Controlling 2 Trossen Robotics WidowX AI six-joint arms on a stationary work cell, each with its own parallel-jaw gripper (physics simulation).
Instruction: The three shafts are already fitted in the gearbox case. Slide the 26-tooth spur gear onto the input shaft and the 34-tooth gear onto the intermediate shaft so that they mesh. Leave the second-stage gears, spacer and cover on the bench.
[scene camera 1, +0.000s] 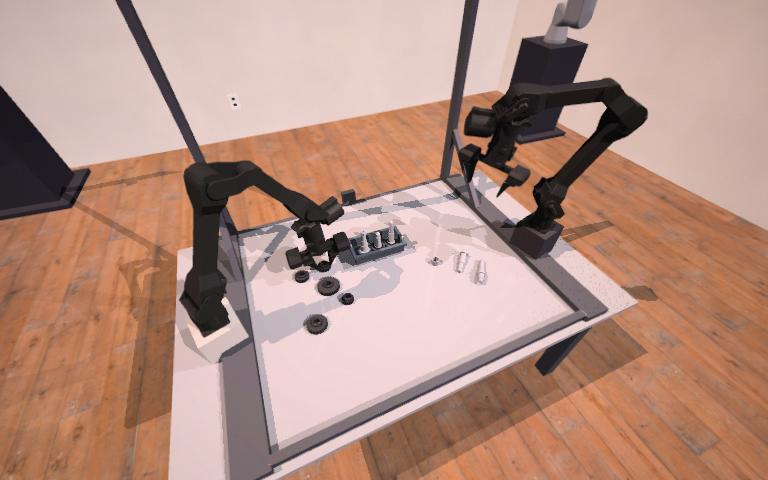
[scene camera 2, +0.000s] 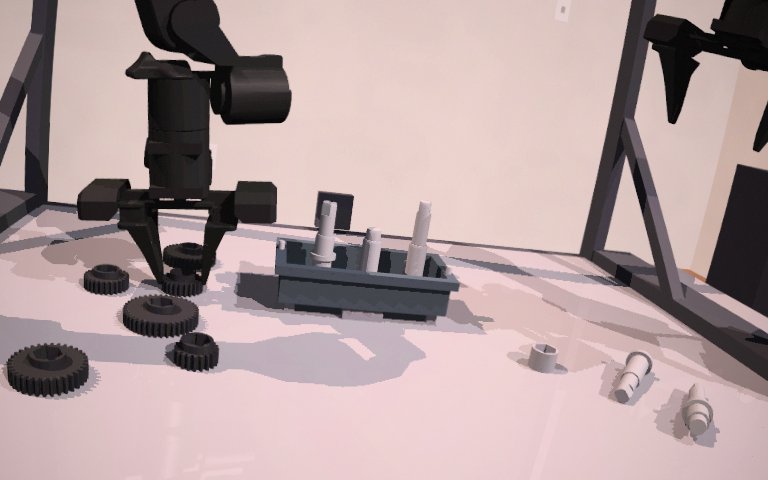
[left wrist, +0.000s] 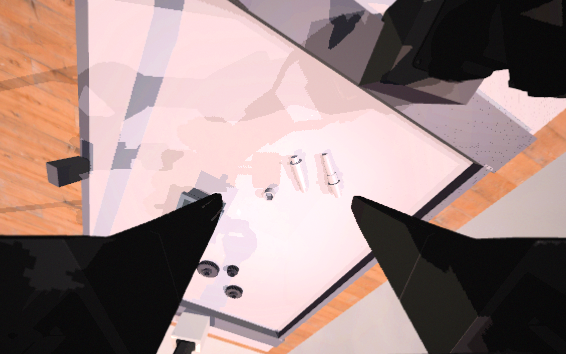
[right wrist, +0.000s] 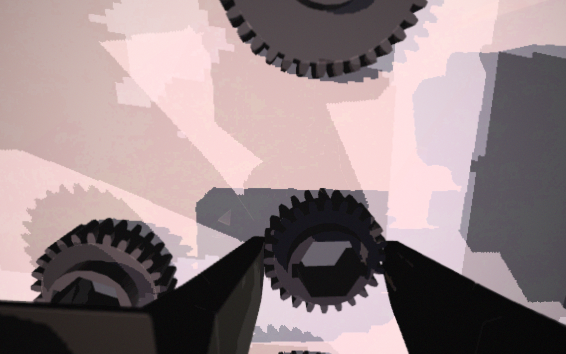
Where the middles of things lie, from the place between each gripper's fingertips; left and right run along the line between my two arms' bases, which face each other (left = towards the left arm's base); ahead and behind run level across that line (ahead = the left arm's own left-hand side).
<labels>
The dark gearbox case (scene camera 2: 316, 289) lies 180 mm to the left of my right hand, 20 mm above it and 10 mm behind it. From my right hand the other things lie so: spacer ring (scene camera 2: 543, 356) (340 mm to the left, 100 mm ahead).
My left hand is 22 cm above the spacer ring, 14 cm to the left of it and 3 cm short of it. Round my left hand: dark gearbox case (30 cm to the right, 21 cm below, 8 cm behind).
</labels>
